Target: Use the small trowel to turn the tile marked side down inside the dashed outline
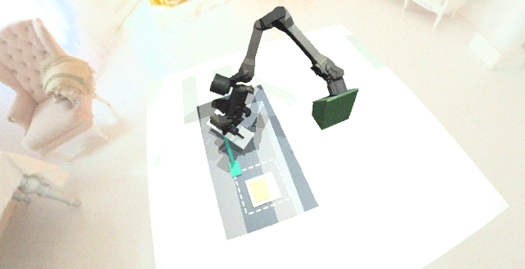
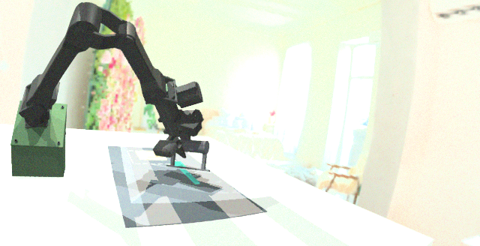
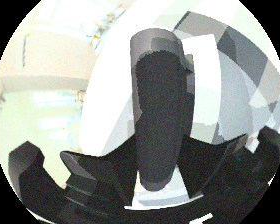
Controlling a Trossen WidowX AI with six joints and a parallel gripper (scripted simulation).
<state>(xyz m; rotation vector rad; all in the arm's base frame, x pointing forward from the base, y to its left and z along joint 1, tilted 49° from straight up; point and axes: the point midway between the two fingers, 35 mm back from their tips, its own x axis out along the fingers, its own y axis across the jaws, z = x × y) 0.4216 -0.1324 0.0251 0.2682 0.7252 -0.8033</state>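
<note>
My gripper tip is 2 cm past the trowel and 1 cm to the left of it. The rest, counted from my gripper tip: teal l-shaped strip (2 cm ahead, 7 cm to the left, 7 cm below); then tile (4 cm behind, 24 cm to the left, 7 cm below); then grey mat (5 cm behind, 6 cm to the left, 10 cm below).
</note>
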